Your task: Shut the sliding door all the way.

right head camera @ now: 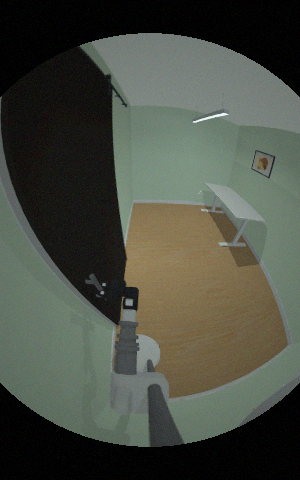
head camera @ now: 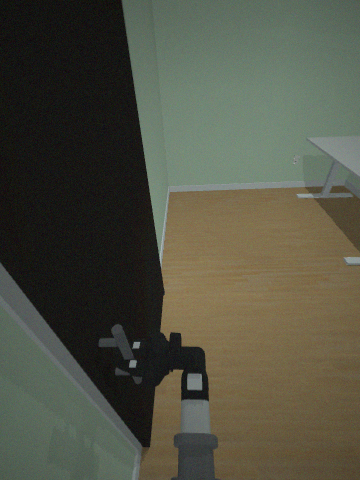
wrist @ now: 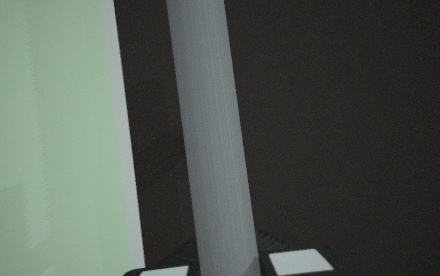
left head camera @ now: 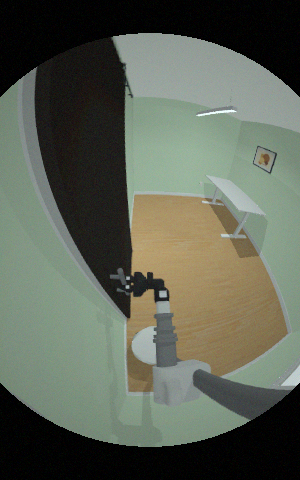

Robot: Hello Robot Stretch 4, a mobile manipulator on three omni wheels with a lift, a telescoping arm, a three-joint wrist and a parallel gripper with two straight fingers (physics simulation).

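Seen in the pictures: gripper, fingertip midpoint: [right head camera: 92,288] [head camera: 111,356] [left head camera: 115,282]; robot's base, origin of the base link: [right head camera: 139,352] [left head camera: 151,344].
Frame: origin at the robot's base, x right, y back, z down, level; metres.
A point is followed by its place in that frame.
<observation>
The dark sliding door [head camera: 75,150] {z -1.382, x -0.240, y -0.573 m} [left head camera: 82,150] {z -1.489, x -0.237, y -0.439 m} [right head camera: 60,165] {z -1.484, x -0.239, y -0.515 m} [wrist: 340,125] {z -0.958, x -0.238, y -0.452 m} fills the left of the head views. Its grey upright bar handle [head camera: 120,337] {z -1.018, x -0.172, y -0.359 m} [left head camera: 120,275] {z -1.007, x -0.178, y -0.357 m} [right head camera: 93,281] {z -1.003, x -0.176, y -0.357 m} [wrist: 212,135] {z -0.959, x -0.167, y -0.369 m} stands off the door's face on short mounts. My gripper [head camera: 131,355] [left head camera: 125,283] [right head camera: 101,289] [wrist: 229,249] {z -0.893, x -0.226, y -0.370 m} is shut on the handle, with a finger on each side of the bar low in the wrist view. The light grey trim [head camera: 60,345] {z -1.066, x -0.280, y -0.316 m} [wrist: 122,150] {z -0.962, x -0.279, y -0.294 m} runs along the door's left side; a dark strip of door shows between it and the handle.
A green wall [head camera: 45,390] {z -1.030, x -0.292, y -0.244 m} [wrist: 65,125] {z -0.990, x -0.291, y -0.245 m} lies left of the trim. A black rail [left head camera: 128,84] [right head camera: 118,92] {z -2.274, x -0.321, y -1.904 m} runs high on the wall beyond the door. A white table [head camera: 345,147] {z -0.692, x 1.628, y -2.620 m} [left head camera: 235,195] {z -0.692, x 1.661, y -2.020 m} [right head camera: 232,201] {z -0.692, x 1.651, y -2.053 m} stands far right. My round white base [left head camera: 145,345] {z -0.187, x -0.068, y -0.001 m} is beneath the arm.
</observation>
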